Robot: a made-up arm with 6 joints.
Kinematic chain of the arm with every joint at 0, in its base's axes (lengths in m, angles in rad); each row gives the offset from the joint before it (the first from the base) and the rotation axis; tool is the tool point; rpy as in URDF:
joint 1: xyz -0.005 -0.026 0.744 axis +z
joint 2: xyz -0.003 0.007 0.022 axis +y
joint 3: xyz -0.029 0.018 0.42 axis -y
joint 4: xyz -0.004 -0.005 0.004 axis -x
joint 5: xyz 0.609 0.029 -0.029 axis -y
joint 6: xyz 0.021 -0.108 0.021 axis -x
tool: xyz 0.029 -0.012 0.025 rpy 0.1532 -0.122 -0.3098
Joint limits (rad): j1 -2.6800..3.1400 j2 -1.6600..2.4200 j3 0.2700..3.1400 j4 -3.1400..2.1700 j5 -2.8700..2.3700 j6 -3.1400..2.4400
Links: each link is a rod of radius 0.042 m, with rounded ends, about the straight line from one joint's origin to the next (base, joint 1, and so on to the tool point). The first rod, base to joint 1, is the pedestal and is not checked.
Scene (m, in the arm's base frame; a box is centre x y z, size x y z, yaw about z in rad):
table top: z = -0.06
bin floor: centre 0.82 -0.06 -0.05 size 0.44 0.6 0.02 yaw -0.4
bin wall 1: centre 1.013 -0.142 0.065 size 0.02 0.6 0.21 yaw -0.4
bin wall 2: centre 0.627 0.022 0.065 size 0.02 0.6 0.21 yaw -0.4
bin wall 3: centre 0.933 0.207 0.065 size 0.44 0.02 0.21 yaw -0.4
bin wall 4: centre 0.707 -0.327 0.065 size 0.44 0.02 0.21 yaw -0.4
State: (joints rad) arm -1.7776 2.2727 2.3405 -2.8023 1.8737 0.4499
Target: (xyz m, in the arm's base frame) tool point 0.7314 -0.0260 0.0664
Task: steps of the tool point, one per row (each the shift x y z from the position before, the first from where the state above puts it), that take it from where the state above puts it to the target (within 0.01 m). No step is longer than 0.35 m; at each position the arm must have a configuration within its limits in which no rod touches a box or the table.
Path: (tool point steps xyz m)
1: 0.2116 -0.0086 0.1716
2: 0.2008 0.0763 0.1709
3: 0.1539 0.1504 0.1624
4: 0.2103 0.0546 -0.2261
5: 0.1412 0.1625 -0.2561
6: 0.0223 0.2250 -0.2567
7: -0.1140 0.2207 -0.2272

